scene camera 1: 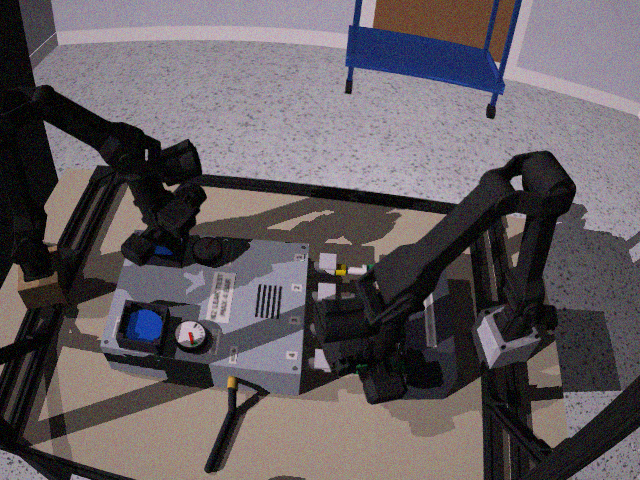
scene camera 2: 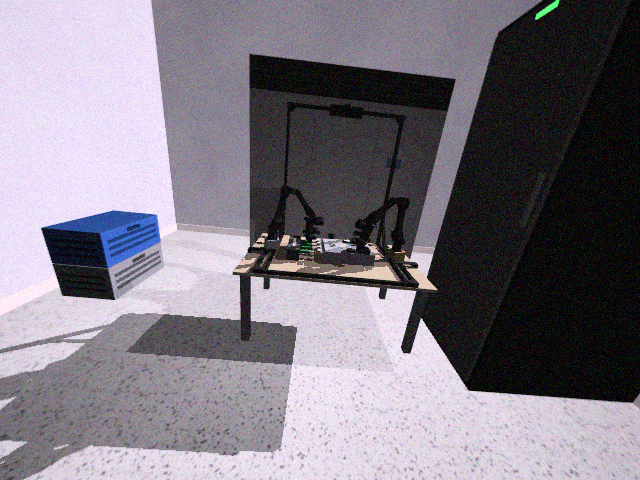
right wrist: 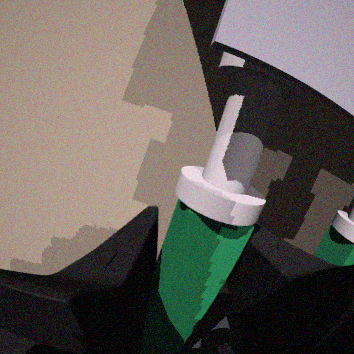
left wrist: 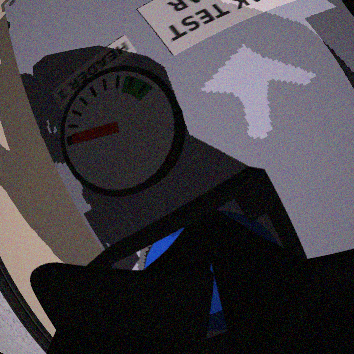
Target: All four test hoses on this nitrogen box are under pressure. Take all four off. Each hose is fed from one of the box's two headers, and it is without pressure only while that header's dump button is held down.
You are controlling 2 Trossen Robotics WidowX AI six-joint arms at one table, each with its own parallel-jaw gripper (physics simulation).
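Places are measured from the left arm's base along level axes (x ahead, y left, z up), in metres.
Pixels of known places: left gripper, fingertip midpoint: point(left wrist: 206, 218); right gripper, fingertip midpoint: point(scene camera 1: 362, 374); left arm's base, link origin: point(scene camera 1: 37, 267) point(scene camera 2: 396, 250); right arm's base, link origin: point(scene camera 1: 511, 324) point(scene camera 2: 272, 238).
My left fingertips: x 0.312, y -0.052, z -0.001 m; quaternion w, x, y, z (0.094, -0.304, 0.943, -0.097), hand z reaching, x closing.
Ahead of a thing's pixels: the offset from my left fingertips to its top centre. "pt": to the spot under its first point.
The grey nitrogen box point(scene camera 1: 237, 305) point(scene camera 2: 339, 250) lies on the table. My left gripper point(scene camera 1: 162, 249) point(left wrist: 206, 218) point(scene camera 2: 362, 244) is shut and empty, and its tips rest on the blue dump button @(dx -0.023, dy +0.023, dz -0.001 m) point(left wrist: 159, 246) at the box's far left corner. The header 1 gauge @(pt dx +0.052, dy -0.010, dz +0.011 m) point(left wrist: 119, 130) beside it shows its red needle at the low end. My right gripper point(scene camera 1: 366, 372) point(right wrist: 186, 216) point(scene camera 2: 309, 237) is shut on a green hose @(pt dx +0.246, dy -0.307, dz -0.019 m) point(right wrist: 197, 274) with a white collar @(pt dx +0.221, dy -0.301, dz -0.016 m) point(right wrist: 218, 198), at the near end of the box's port side. A second green hose @(pt dx +0.256, dy -0.245, dz -0.027 m) point(right wrist: 337, 244) shows at the right edge of the right wrist view. Another hose @(pt dx +0.313, dy -0.110, dz -0.023 m) point(scene camera 1: 357, 270) lies by port 1.
A second blue button @(dx -0.097, dy -0.152, dz +0.013 m) point(scene camera 1: 144, 326) and a gauge @(pt dx -0.018, dy -0.187, dz +0.013 m) point(scene camera 1: 190, 334) sit at the box's near left corner. A black supply hose @(pt dx -0.002, dy -0.316, dz -0.071 m) point(scene camera 1: 225, 419) leaves its front. The dark hose rack @(pt dx +0.399, dy -0.297, dz -0.003 m) point(scene camera 1: 444, 329) stands right of the box. A blue cart point(scene camera 1: 423, 54) stands behind the table and a black cabinet point(scene camera 2: 509, 214) beside it.
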